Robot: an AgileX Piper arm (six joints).
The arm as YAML. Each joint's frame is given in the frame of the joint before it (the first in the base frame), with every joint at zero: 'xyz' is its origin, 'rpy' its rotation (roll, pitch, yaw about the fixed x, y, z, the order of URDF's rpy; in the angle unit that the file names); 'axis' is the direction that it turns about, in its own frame. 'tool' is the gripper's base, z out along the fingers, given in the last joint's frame.
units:
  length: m
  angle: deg
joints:
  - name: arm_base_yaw
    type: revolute
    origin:
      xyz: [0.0, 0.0, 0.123]
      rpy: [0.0, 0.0, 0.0]
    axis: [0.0, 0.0, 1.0]
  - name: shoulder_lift
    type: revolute
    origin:
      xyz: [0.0, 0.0, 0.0]
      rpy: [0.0, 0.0, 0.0]
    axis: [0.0, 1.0, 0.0]
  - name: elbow
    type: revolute
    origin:
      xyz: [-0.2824, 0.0, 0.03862]
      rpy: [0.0, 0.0, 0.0]
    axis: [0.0, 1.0, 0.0]
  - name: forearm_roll
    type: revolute
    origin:
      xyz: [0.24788, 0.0, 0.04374]
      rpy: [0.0, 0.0, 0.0]
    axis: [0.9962, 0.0, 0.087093]
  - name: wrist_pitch
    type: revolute
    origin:
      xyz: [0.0, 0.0, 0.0]
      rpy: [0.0, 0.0, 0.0]
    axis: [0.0, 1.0, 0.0]
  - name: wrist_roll
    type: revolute
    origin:
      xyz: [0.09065, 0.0, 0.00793]
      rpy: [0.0, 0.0, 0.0]
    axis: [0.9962, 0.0, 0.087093]
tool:
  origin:
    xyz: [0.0, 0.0, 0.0]
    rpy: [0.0, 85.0, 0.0]
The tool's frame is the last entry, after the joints.
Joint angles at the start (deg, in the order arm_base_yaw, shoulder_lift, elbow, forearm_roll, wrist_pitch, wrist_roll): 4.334, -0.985, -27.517, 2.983, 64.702, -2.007
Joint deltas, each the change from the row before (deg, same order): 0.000, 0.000, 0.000, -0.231, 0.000, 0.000; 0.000, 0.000, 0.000, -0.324, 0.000, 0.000; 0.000, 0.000, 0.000, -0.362, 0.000, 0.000; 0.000, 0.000, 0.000, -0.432, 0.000, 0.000; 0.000, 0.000, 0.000, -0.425, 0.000, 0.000; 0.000, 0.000, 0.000, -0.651, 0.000, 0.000; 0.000, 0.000, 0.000, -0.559, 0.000, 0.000; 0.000, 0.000, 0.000, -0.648, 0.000, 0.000; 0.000, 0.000, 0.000, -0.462, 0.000, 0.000; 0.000, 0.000, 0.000, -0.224, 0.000, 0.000; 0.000, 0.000, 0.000, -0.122, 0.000, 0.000; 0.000, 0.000, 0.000, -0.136, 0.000, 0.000; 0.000, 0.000, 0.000, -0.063, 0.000, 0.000; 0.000, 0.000, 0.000, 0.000, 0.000, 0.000; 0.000, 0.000, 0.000, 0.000, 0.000, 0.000
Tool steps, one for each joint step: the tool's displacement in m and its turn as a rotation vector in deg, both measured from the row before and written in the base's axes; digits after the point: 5 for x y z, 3 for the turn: 0.00003, -0.00033, -0.00001, -0.192, -0.015, -0.127; 0.00005, -0.00046, -0.00002, -0.269, -0.020, -0.179; 0.00005, -0.00052, -0.00002, -0.301, -0.023, -0.200; 0.00006, -0.00062, -0.00002, -0.359, -0.027, -0.238; 0.00005, -0.00061, -0.00001, -0.353, -0.027, -0.235; 0.00008, -0.00093, -0.00001, -0.541, -0.041, -0.359; 0.00006, -0.00080, 0.00000, -0.465, -0.035, -0.309; 0.00007, -0.00093, 0.00000, -0.539, -0.041, -0.358; 0.00004, -0.00066, 0.00001, -0.384, -0.029, -0.255; 0.00002, -0.00032, 0.00001, -0.186, -0.014, -0.124; 0.00001, -0.00017, 0.00000, -0.101, -0.008, -0.067; 0.00001, -0.00019, 0.00000, -0.113, -0.009, -0.075; 0.00001, -0.00009, 0.00000, -0.052, -0.004, -0.035; 0.00000, 0.00000, 0.00000, 0.000, 0.000, 0.000; 0.00000, 0.00000, 0.00000, 0.000, 0.000, 0.000
